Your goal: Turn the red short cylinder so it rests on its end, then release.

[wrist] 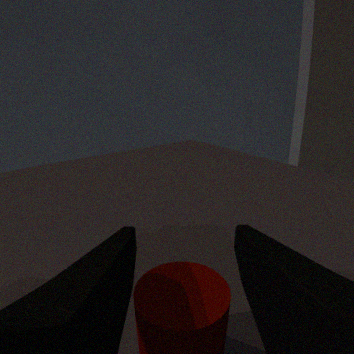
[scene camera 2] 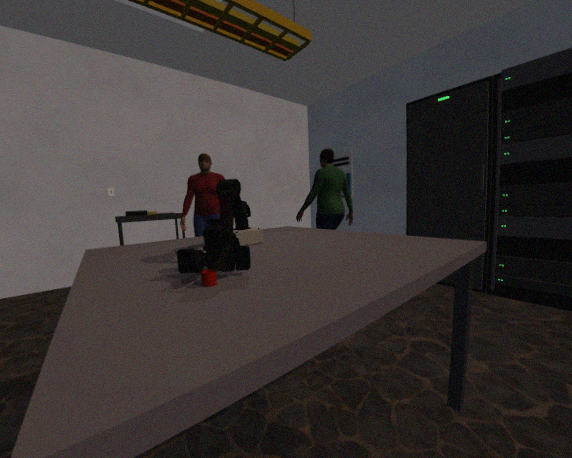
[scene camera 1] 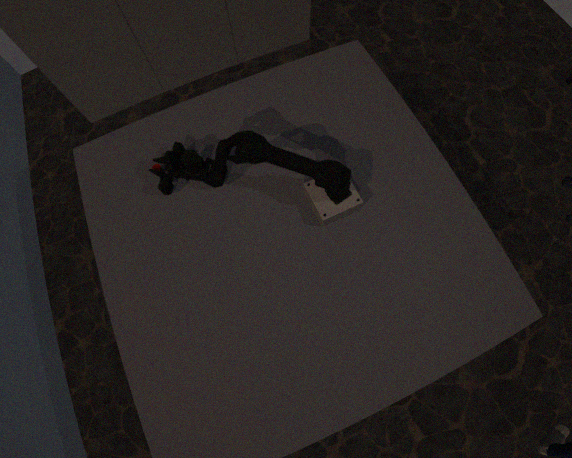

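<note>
The red short cylinder (scene camera 1: 156, 166) (scene camera 2: 209, 278) (wrist: 182, 300) stands upright on its flat end on the grey table (scene camera 1: 280, 300) (scene camera 2: 280, 300) (wrist: 190, 185). Its round top face shows in the wrist view; its lower part is cut off by the bottom edge there. My gripper (scene camera 1: 153, 165) (wrist: 185, 236) is open, low over the table, with one finger on each side of the cylinder. A gap shows between the cylinder and each finger in the wrist view, and the fingertips reach past it. The fingers are hard to make out in scene camera 2.
The arm's pale base plate (scene camera 1: 330, 210) (scene camera 2: 251, 236) is behind the gripper on the table. The table's far corner (wrist: 191, 143) lies ahead in the wrist view. Two people, in red (scene camera 2: 206, 192) and green (scene camera 2: 331, 190), stand beyond the table, and a dark cabinet (scene camera 2: 447, 175) is at the right.
</note>
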